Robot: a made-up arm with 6 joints.
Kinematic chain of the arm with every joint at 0, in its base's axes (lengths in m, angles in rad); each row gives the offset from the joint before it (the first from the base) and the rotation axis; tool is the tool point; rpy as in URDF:
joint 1: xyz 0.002 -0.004 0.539 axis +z
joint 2: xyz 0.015 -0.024 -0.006 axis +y
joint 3: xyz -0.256 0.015 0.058 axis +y
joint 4: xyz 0.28 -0.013 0.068 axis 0.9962 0 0.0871
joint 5: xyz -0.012 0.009 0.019 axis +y
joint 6: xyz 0.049 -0.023 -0.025 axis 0.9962 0 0.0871
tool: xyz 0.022 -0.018 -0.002 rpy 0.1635 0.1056 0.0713
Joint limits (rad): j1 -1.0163..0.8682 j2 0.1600..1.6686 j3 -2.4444..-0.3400 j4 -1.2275..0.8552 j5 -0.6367..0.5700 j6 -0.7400..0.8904
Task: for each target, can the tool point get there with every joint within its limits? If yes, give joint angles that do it. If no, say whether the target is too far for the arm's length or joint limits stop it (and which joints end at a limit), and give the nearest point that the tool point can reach.
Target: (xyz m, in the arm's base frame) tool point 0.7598 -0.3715 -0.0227
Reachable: no: too far | nearest point 0.3133 -0.1550 0.5140 | short by 0.731 m
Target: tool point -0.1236 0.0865 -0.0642
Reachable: no: joint limits stop it (at a limit: joint 1, joint 2, joint 3, joint 4) | nearest point 0.1464 0.1488 0.4651 | short by 0.597 m
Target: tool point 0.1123 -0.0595 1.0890
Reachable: yes | joints -0.0312 1.0690 -1.8829 -0.5522 -0.0098 -0.3981
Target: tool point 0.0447 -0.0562 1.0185
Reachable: yes | joints 0.3435 0.6927 -1.5869 -0.3013 0.3983 0.1530
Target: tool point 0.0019 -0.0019 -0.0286
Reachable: no: joint limits stop it (at a limit: joint 1, joint 2, joint 3, joint 4) | nearest point 0.1580 0.1459 0.4609 | short by 0.535 m
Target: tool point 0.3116 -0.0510 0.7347
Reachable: yes | joints -0.0641 1.1123 -0.6626 -0.8433 -0.5169 0.4477
